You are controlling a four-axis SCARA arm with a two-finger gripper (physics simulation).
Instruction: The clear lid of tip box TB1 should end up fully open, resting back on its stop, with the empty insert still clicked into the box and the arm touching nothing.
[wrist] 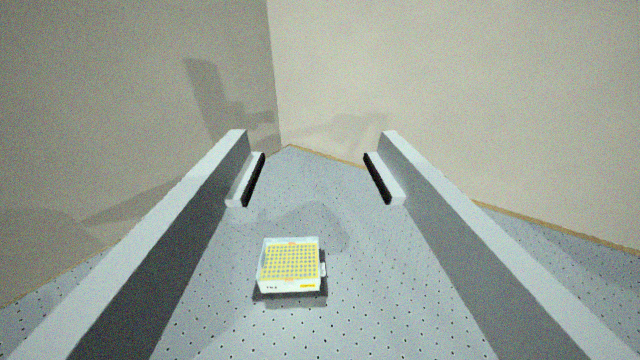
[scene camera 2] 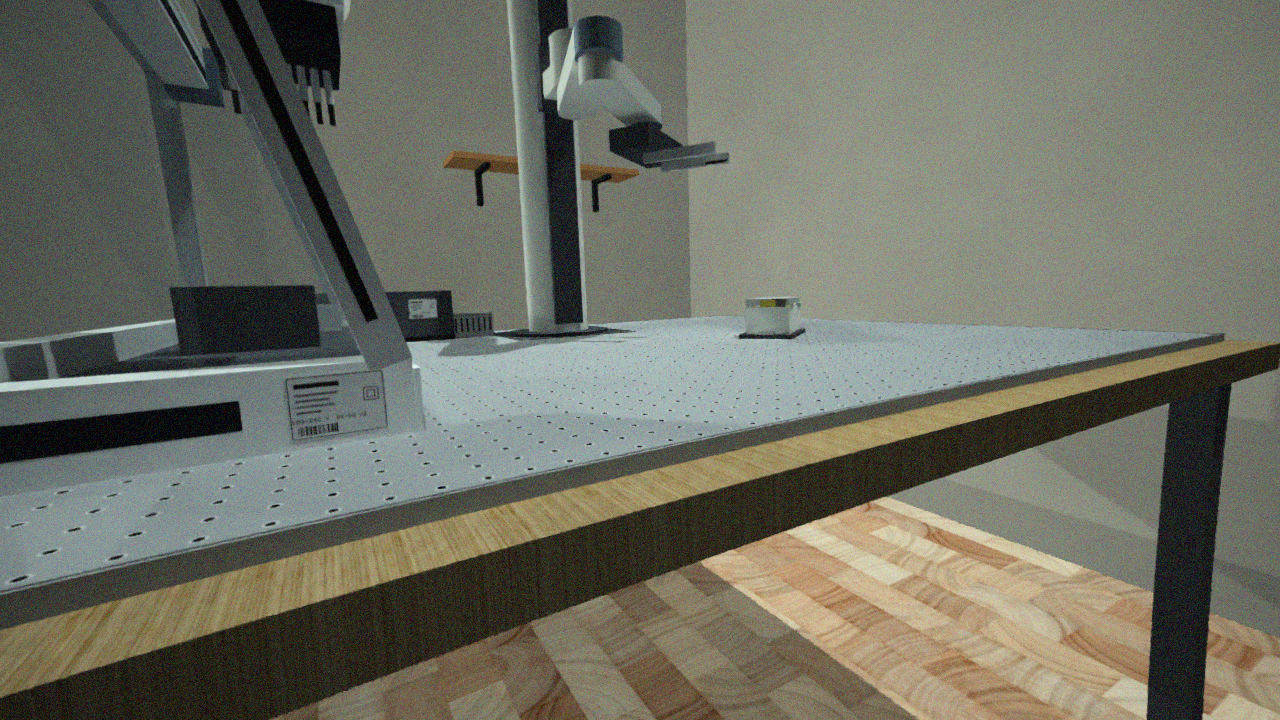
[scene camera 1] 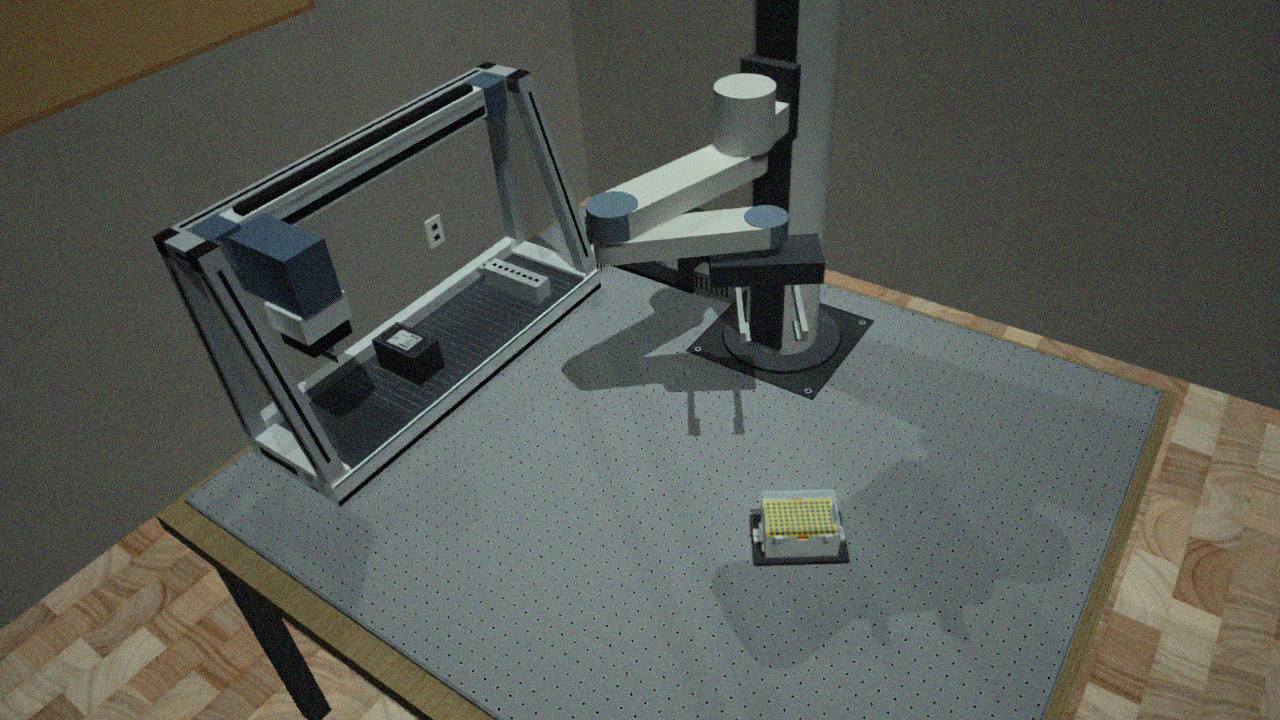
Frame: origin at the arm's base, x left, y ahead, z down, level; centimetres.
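Where they show: gripper, fingertip midpoint: (wrist: pixel 315 144) (scene camera 2: pixel 722 152) (scene camera 1: pixel 774 337); arm's base, origin of the base link: (scene camera 1: pixel 780 340).
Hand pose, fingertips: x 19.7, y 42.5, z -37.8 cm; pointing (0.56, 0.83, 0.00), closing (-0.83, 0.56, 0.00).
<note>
Things, the pixels of their top centre, and the offset from my fingertips. "*": a spot on its surface instead.
- Tip box TB1, middle of its top: (scene camera 1: pixel 800 509) (scene camera 2: pixel 773 297) (wrist: pixel 289 254) dz +28.8, dx +8.9, dy +5.2 cm
- yellow insert, middle of its top: (scene camera 1: pixel 800 510) (scene camera 2: pixel 773 299) (wrist: pixel 290 255) dz +29.1, dx +8.9, dy +5.2 cm
- dark block, surface spot: (scene camera 1: pixel 409 355) * dz +24.6, dx -72.6, dy +13.6 cm
Tip box TB1 (scene camera 1: pixel 802 545) (scene camera 2: pixel 771 320) (wrist: pixel 287 287) stands upright on a dark base plate on the table. Its clear lid (scene camera 1: pixel 798 494) (wrist: pixel 290 239) looks closed over the top. The yellow insert (scene camera 1: pixel 801 518) (wrist: pixel 290 261) sits level inside, seen through the lid; whether it is clicked in cannot be told. My gripper (scene camera 1: pixel 771 334) (scene camera 2: pixel 721 153) (wrist: pixel 315 144) is shut to its narrow stance, with a gap still between the fingers and nothing held. It hangs well above the table, behind the box in the scene camera 1 view, apart from box and lid.
An open-sided frame (scene camera 1: pixel 471 389) stands at the left with a pipetting head (scene camera 1: pixel 284 259) hanging inside and a dark block (scene camera 1: pixel 409 355) on its deck. The arm's column (scene camera 1: pixel 816 161) (scene camera 2: pixel 529 179) rises from the table's back. A wooden shelf (scene camera 2: pixel 467 161) is on the wall.
</note>
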